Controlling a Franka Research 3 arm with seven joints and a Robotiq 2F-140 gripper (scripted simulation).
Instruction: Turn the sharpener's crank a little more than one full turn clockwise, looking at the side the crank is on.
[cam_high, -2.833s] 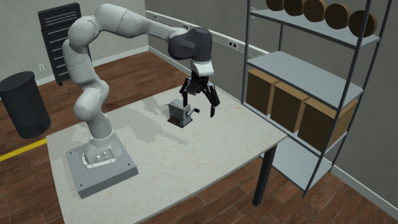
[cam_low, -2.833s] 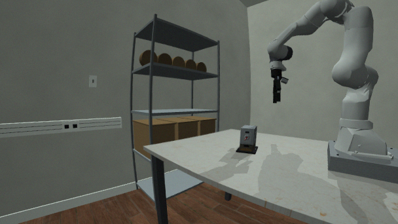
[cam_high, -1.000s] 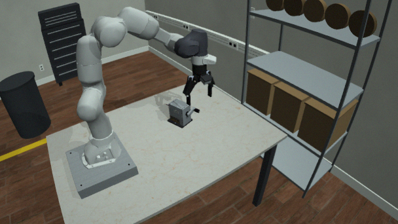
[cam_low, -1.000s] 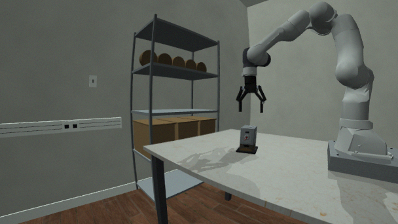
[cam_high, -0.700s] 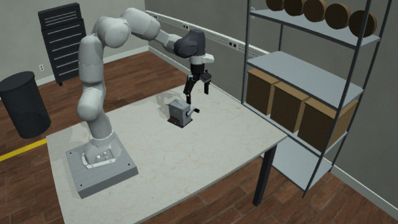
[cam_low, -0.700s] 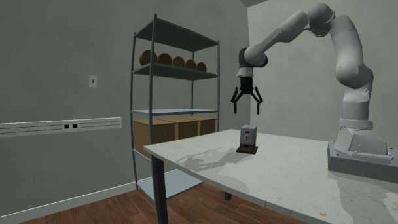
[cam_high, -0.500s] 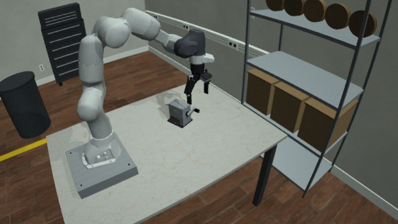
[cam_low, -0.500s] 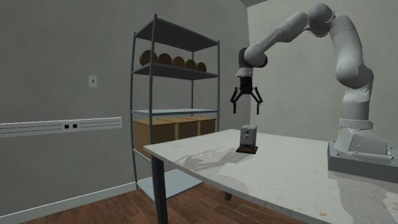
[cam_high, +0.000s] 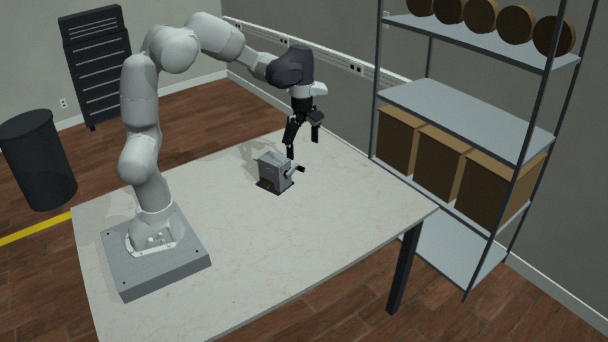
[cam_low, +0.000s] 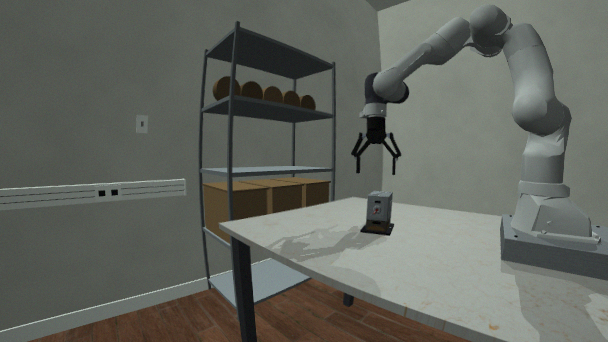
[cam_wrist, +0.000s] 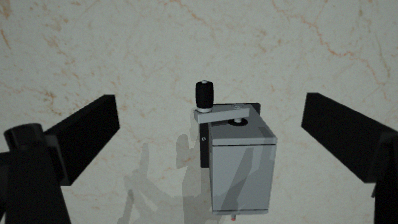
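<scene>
My hand is 2 cm past the crank, 2 cm to the right of it and 11 cm above it.
</scene>
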